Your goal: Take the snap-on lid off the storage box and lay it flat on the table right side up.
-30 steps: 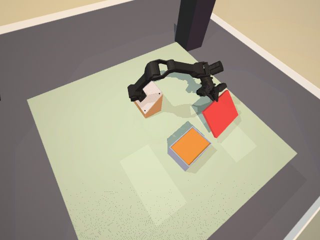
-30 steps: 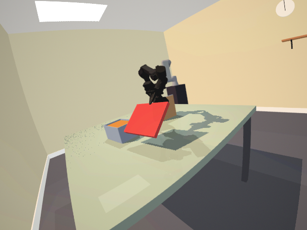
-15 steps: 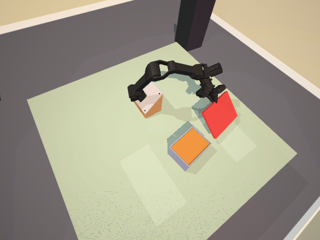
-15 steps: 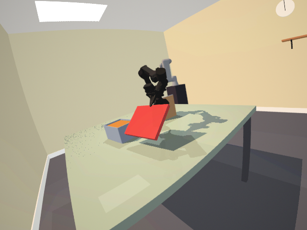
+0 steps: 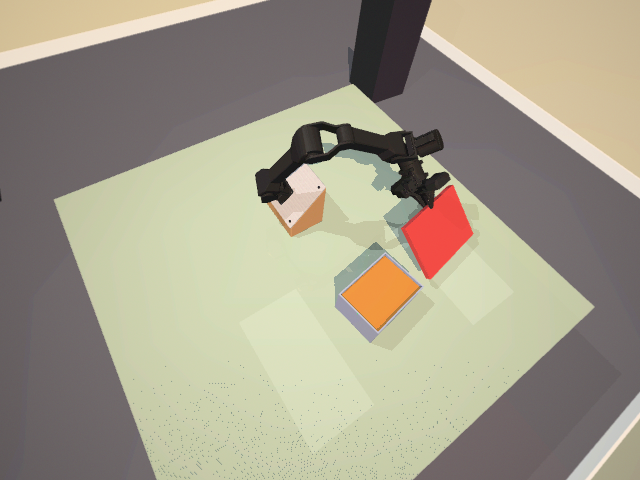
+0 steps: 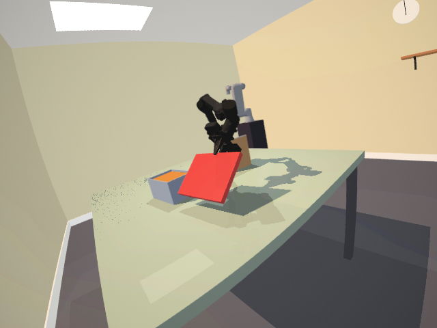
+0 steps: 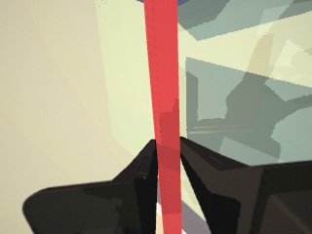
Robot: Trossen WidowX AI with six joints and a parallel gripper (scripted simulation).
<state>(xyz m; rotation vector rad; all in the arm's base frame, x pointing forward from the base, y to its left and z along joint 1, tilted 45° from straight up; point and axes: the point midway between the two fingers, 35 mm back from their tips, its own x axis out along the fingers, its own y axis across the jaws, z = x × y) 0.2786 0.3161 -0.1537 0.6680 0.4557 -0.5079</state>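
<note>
Right now the red lid is 6 cm ahead of my gripper tip, 5 cm below it and 2 cm to the left of it. From my gripper tip the other things lie so: grey-blue storage box 25 cm to the right, 13 cm ahead, 12 cm below.
</note>
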